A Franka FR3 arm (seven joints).
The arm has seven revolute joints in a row. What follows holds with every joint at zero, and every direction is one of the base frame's.
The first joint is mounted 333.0 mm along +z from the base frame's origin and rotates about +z.
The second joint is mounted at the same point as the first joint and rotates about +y.
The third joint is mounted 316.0 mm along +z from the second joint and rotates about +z.
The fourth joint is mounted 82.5 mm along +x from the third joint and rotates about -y.
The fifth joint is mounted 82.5 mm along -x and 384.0 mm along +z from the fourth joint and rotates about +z.
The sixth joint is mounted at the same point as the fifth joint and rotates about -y.
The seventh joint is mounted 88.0 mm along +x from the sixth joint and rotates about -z.
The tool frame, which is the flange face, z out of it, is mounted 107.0 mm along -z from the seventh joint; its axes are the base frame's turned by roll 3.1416, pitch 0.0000 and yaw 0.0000 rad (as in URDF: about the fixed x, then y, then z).
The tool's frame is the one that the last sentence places.
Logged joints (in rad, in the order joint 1, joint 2, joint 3, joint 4, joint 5, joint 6, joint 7), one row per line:
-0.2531, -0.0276, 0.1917, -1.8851, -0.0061, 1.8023, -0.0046
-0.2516, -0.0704, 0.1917, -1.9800, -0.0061, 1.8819, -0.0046
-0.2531, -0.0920, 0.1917, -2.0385, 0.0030, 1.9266, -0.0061
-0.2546, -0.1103, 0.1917, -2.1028, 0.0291, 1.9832, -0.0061
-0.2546, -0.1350, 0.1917, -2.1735, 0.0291, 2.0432, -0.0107
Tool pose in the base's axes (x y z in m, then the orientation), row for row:
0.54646, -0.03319, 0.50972, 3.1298, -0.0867, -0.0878
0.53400, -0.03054, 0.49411, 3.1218, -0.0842, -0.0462
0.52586, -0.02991, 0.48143, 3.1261, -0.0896, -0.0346
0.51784, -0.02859, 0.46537, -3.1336, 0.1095, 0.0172
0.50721, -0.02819, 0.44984, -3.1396, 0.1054, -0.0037
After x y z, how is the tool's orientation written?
As a rotation vector, in radians.
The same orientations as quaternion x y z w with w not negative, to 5 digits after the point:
0.99921, -0.02768, -0.02803, 0.00468
0.99949, -0.02696, -0.01479, 0.00916
0.99950, -0.02865, -0.01106, 0.00701
-0.99937, 0.03492, 0.00549, 0.00302
-0.99944, 0.03355, -0.00118, 0.00011

